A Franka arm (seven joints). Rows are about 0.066 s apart.
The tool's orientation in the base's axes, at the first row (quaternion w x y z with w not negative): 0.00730 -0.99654 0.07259 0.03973
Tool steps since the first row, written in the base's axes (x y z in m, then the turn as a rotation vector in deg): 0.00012 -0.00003 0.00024 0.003 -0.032 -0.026; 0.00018 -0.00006 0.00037 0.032 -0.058 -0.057; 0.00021 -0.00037 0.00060 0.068 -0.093 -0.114; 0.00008 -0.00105 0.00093 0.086 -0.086 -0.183; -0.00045 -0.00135 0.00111 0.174 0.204 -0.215; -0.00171 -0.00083 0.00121 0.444 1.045 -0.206; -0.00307 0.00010 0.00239 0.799 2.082 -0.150; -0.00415 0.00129 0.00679 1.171 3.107 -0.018; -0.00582 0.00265 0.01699 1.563 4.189 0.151; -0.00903 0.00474 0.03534 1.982 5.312 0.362; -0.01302 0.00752 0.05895 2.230 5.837 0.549; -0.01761 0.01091 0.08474 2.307 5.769 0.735; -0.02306 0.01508 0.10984 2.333 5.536 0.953
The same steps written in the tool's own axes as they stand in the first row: 0.00010 0.00001 -0.00025 0.010 0.031 0.025; 0.00016 0.00003 -0.00038 0.044 0.053 0.053; 0.00021 0.00033 -0.00062 0.090 0.083 0.106; 0.00016 0.00102 -0.00095 0.112 0.074 0.174; -0.00034 0.00139 -0.00110 0.159 -0.225 0.205; -0.00166 0.00106 -0.00109 0.304 -1.097 0.192; -0.00323 0.00033 -0.00214 0.500 -2.175 0.129; -0.00482 -0.00073 -0.00642 0.709 -3.244 -0.010; -0.00749 -0.00193 -0.01643 0.926 -4.373 -0.188; -0.01243 -0.00369 -0.03442 1.160 -5.547 -0.408; -0.01866 -0.00607 -0.05759 1.314 -6.104 -0.603; -0.02574 -0.00898 -0.08287 1.385 -6.049 -0.796; -0.03373 -0.01253 -0.10737 1.427 -5.824 -1.020
